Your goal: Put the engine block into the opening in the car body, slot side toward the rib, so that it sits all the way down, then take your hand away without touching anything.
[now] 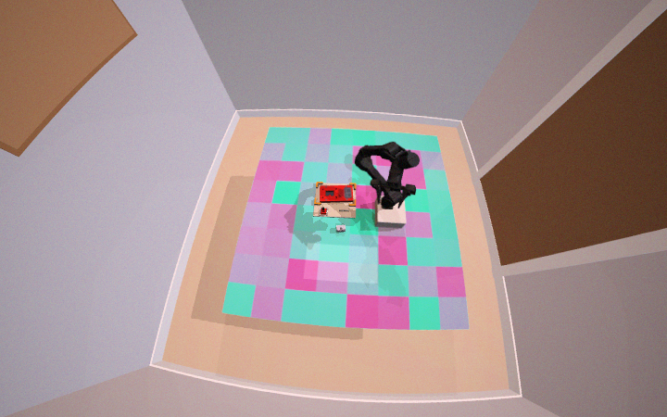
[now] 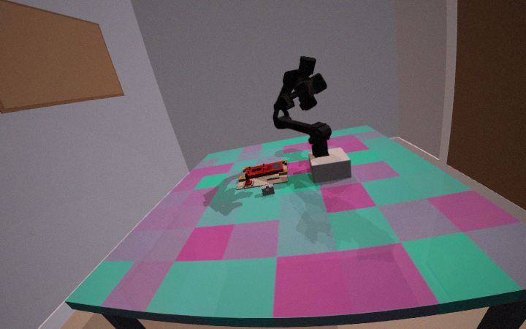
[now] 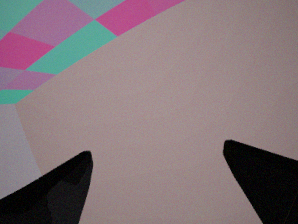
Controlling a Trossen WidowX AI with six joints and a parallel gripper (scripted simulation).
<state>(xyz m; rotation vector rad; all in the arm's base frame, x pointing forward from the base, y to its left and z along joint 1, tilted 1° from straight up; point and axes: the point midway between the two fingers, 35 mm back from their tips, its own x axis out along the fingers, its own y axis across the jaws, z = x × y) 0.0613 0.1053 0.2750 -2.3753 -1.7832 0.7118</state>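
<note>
Now: the engine block 190 mm ahead of my gripper tip and 320 mm below it.
</note>
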